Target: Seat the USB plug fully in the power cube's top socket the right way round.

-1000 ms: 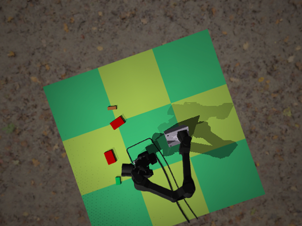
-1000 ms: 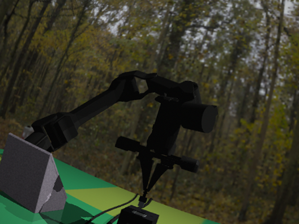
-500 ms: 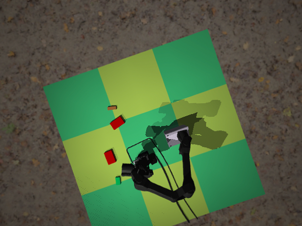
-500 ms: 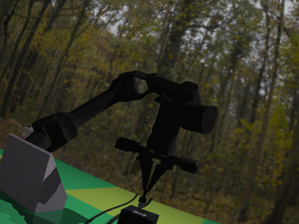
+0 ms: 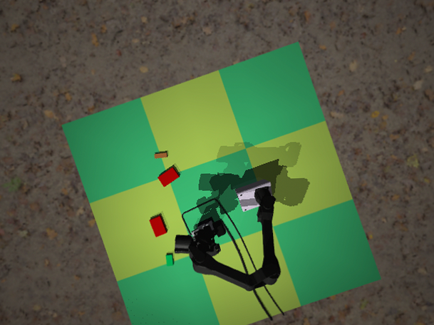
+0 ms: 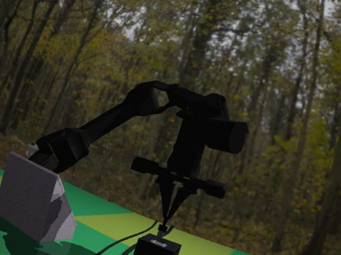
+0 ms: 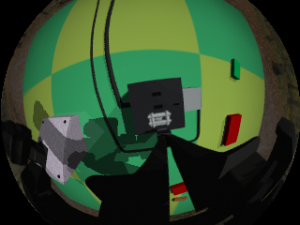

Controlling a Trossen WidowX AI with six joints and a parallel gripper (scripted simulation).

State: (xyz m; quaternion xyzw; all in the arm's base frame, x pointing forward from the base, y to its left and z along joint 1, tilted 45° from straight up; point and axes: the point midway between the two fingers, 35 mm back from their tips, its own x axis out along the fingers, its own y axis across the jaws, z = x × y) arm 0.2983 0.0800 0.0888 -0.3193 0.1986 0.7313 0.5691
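The dark USB plug lies 2 cm below my gripper tip. The rest, counted from my gripper tip: green block (23 cm ahead, 15 cm to the left, 12 cm below); then brown block (39 cm to the right, 16 cm ahead, 12 cm below); then light USB socket (6 cm below).
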